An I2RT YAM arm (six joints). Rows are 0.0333 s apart.
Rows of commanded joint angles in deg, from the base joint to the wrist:
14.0, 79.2, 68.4, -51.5, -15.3, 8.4
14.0, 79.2, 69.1, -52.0, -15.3, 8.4
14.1, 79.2, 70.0, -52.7, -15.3, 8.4
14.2, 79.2, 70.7, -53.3, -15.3, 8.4
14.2, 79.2, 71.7, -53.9, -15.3, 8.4
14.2, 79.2, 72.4, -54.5, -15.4, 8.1
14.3, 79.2, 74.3, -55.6, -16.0, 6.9
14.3, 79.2, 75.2, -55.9, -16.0, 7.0
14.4, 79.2, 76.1, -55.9, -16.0, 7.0
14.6, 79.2, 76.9, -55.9, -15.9, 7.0
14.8, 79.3, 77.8, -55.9, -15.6, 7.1
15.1, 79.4, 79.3, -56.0, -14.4, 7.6
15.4, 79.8, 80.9, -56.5, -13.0, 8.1
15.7, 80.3, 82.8, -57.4, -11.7, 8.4
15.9, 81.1, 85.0, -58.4, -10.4, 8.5
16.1, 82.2, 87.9, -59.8, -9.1, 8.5
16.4, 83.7, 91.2, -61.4, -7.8, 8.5
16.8, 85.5, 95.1, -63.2, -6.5, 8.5
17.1, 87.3, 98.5, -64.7, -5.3, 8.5
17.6, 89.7, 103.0, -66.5, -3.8, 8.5
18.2, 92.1, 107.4, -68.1, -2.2, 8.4
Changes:
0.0, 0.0, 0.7, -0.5, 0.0, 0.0
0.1, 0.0, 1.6, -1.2, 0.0, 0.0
0.2, 0.0, 2.3, -1.8, 0.0, 0.0
0.2, 0.0, 3.3, -2.4, 0.0, 0.0
0.2, 0.0, 4.0, -3.0, -0.1, -0.3
0.3, 0.0, 5.9, -4.1, -0.7, -1.5
0.3, 0.0, 6.8, -4.4, -0.7, -1.4
0.4, 0.0, 7.7, -4.4, -0.7, -1.4
0.6, 0.0, 8.5, -4.4, -0.6, -1.4
0.8, 0.1, 9.4, -4.4, -0.3, -1.3
1.1, 0.2, 10.9, -4.5, 0.9, -0.8
1.4, 0.6, 12.5, -5.0, 2.3, -0.3
1.7, 1.1, 14.4, -5.9, 3.6, 0.0
1.9, 1.9, 16.6, -6.9, 4.9, 0.1
2.1, 3.0, 19.5, -8.3, 6.2, 0.1
2.4, 4.5, 22.8, -9.9, 7.5, 0.1
2.8, 6.3, 26.7, -11.7, 8.8, 0.1
3.1, 8.1, 30.1, -13.2, 10.0, 0.1
3.6, 10.5, 34.6, -15.0, 11.5, 0.1
4.2, 12.9, 39.0, -16.6, 13.1, 0.0

